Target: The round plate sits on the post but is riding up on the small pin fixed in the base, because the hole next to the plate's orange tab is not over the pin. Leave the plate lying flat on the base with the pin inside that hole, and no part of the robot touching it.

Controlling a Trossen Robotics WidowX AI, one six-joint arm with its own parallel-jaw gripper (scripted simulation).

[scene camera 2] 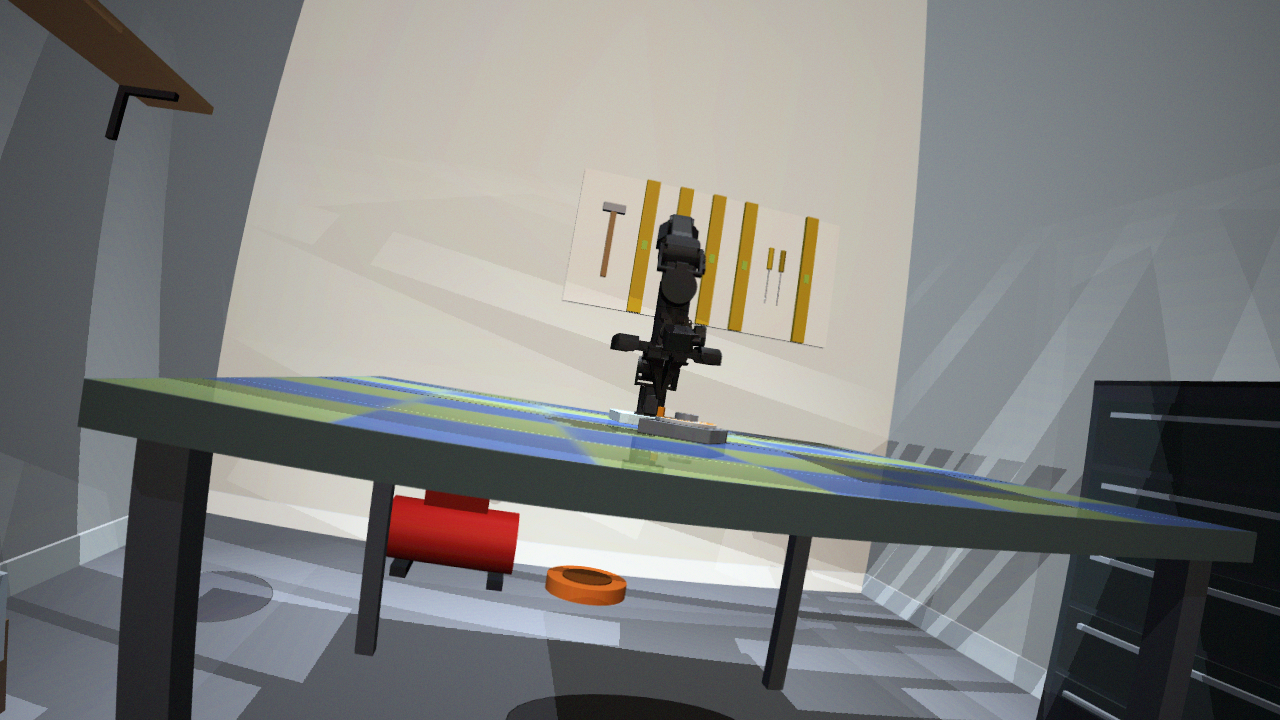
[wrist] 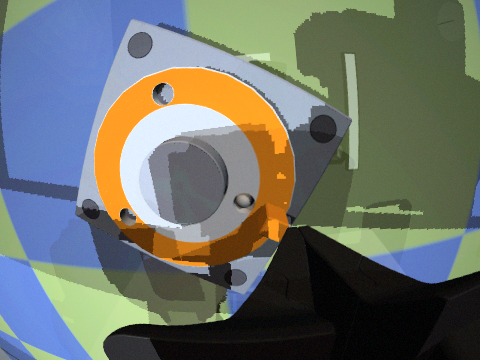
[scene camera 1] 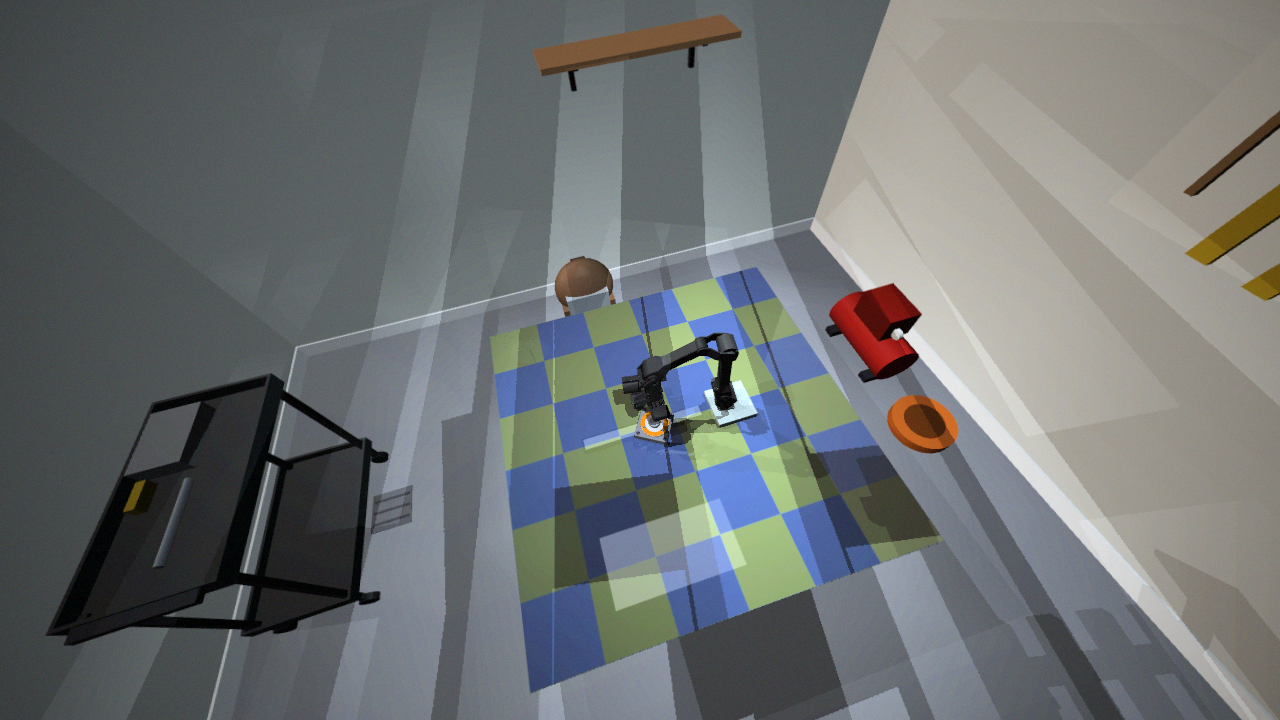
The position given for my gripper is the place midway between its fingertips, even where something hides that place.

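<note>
Gripper, mine (scene camera 2: 658,399) (wrist: 297,236) (scene camera 1: 655,407): shut, holding nothing. Grey square base (scene camera 2: 654,427) (wrist: 315,129). Plate (wrist: 216,108).
</note>
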